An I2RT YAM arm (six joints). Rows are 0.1 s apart.
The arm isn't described. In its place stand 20 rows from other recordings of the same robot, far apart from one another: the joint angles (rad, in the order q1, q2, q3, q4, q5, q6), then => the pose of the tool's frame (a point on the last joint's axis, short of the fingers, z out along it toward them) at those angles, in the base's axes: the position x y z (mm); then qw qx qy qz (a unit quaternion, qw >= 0).
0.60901 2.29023 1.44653 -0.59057 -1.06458 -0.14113 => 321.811 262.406 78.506 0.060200 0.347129 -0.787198 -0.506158
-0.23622 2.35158 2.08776 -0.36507 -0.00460 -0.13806 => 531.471 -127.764 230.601 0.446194 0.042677 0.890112 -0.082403
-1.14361 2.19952 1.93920 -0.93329 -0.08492 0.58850 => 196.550 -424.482 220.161 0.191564 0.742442 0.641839 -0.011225
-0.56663 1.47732 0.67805 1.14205 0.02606 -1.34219 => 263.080 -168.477 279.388 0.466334 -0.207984 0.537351 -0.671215
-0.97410 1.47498 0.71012 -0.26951 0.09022 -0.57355 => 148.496 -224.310 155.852 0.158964 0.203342 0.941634 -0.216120
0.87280 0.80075 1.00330 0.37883 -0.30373 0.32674 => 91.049 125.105 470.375 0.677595 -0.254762 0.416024 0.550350
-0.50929 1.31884 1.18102 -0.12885 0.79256 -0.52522 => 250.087 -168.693 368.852 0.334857 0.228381 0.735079 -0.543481
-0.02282 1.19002 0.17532 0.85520 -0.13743 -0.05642 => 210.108 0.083 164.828 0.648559 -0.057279 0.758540 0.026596
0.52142 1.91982 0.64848 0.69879 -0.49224 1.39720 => 276.428 178.197 88.099 0.091353 0.255462 0.820650 0.502918
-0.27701 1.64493 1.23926 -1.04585 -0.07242 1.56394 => 290.593 -79.943 226.493 0.025971 0.792647 0.605687 0.064647
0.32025 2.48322 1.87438 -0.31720 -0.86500 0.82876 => 487.371 190.192 106.524 0.025435 0.088075 0.866865 0.490042
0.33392 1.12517 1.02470 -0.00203 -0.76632 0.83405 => 232.933 106.939 376.647 0.365368 -0.072276 0.729133 0.574149
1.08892 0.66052 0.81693 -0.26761 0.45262 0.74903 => 83.102 125.303 361.140 0.527091 0.024607 0.741143 0.415063
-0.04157 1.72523 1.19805 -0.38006 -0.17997 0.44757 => 369.626 -8.996 217.064 0.300616 0.199608 0.920705 0.148621
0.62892 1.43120 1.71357 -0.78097 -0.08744 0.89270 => 239.137 177.808 448.477 0.343689 0.090820 0.854363 0.379069
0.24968 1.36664 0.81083 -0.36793 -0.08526 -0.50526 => 263.057 70.209 206.376 0.320184 -0.361725 0.875578 -0.000402
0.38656 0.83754 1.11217 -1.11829 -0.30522 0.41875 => 120.648 60.659 353.196 0.267692 -0.039185 0.924522 0.268449
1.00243 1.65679 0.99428 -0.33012 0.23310 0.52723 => 185.695 275.478 182.155 0.281462 -0.191855 0.933060 0.115631
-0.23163 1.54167 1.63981 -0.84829 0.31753 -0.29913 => 317.791 -86.375 387.600 0.342076 0.032477 0.907072 -0.243208
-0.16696 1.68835 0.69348 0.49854 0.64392 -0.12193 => 316.751 -75.055 154.081 0.441278 0.180241 0.811131 -0.338899
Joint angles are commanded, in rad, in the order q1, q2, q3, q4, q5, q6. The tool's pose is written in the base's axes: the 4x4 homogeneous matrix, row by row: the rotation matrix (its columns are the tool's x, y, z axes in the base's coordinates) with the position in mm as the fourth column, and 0 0 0 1 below. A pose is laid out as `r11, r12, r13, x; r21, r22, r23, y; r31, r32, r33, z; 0, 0, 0, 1`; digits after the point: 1 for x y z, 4 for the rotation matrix.
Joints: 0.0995, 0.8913, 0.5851, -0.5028, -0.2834, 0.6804
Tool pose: -0.7405, 0.2295, 0.6316, 178.6; 0.5331, 0.7729, 0.3441, 27.8; -0.4092, 0.5915, -0.6947, 223.9; 0, 0, 0, 1
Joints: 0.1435, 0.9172, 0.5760, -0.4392, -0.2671, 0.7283
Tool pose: -0.7350, 0.2220, 0.6406, 184.1; 0.5425, 0.7594, 0.3592, 36.1; -0.4068, 0.6116, -0.6786, 221.4; 0, 0, 0, 1
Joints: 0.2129, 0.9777, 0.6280, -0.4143, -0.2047, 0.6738
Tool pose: -0.7470, 0.1481, 0.6481, 195.7; 0.4636, 0.8148, 0.3481, 49.7; -0.4765, 0.5604, -0.6774, 229.5; 0, 0, 0, 1
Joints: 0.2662, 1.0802, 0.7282, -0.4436, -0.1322, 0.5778
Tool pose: -0.7683, 0.0834, 0.6346, 213.7; 0.3517, 0.8834, 0.3097, 63.1; -0.5348, 0.4611, -0.7081, 240.2; 0, 0, 0, 1
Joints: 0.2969, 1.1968, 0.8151, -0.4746, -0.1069, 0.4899
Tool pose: -0.8057, 0.0242, 0.5918, 233.1; 0.2427, 0.9249, 0.2926, 75.3; -0.5402, 0.3794, -0.7511, 241.0; 0, 0, 0, 1
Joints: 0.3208, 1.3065, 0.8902, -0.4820, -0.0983, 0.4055
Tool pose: -0.8288, -0.0488, 0.5574, 252.8; 0.1383, 0.9474, 0.2886, 87.7; -0.5421, 0.3163, -0.7785, 238.5; 0, 0, 0, 1
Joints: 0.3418, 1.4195, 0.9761, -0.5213, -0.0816, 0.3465
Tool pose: -0.8566, -0.0924, 0.5076, 271.9; 0.0545, 0.9621, 0.2671, 99.8; -0.5131, 0.2565, -0.8191, 233.6; 0, 0, 0, 1
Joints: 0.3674, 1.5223, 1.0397, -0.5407, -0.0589, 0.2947
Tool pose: -0.8750, -0.1390, 0.4638, 287.7; -0.0261, 0.9700, 0.2416, 113.0; -0.4835, 0.1993, -0.8523, 223.1; 0, 0, 0, 1
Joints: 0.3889, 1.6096, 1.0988, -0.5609, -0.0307, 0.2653
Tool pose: -0.8870, -0.1658, 0.4310, 301.0; -0.0802, 0.9744, 0.2098, 124.5; -0.4548, 0.1515, -0.8776, 213.7; 0, 0, 0, 1
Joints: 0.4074, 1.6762, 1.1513, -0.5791, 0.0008, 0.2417
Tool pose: -0.8909, -0.1881, 0.4135, 311.4; -0.1238, 0.9763, 0.1776, 134.4; -0.4371, 0.1070, -0.8930, 207.3; 0, 0, 0, 1
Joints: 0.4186, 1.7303, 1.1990, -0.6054, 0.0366, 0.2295
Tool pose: -0.8964, -0.1933, 0.3989, 320.0; -0.1500, 0.9791, 0.1374, 140.9; -0.4171, 0.0634, -0.9066, 202.3; 0, 0, 0, 1
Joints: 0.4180, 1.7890, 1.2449, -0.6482, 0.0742, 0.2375
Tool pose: -0.9147, -0.1693, 0.3669, 328.5; -0.1496, 0.9854, 0.0818, 143.0; -0.3754, 0.0200, -0.9267, 194.0; 0, 0, 0, 1
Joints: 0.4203, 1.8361, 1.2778, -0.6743, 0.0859, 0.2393
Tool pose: -0.9269, -0.1656, 0.3368, 334.6; -0.1556, 0.9862, 0.0566, 146.2; -0.3415, 0.0000, -0.9399, 186.1; 0, 0, 0, 1
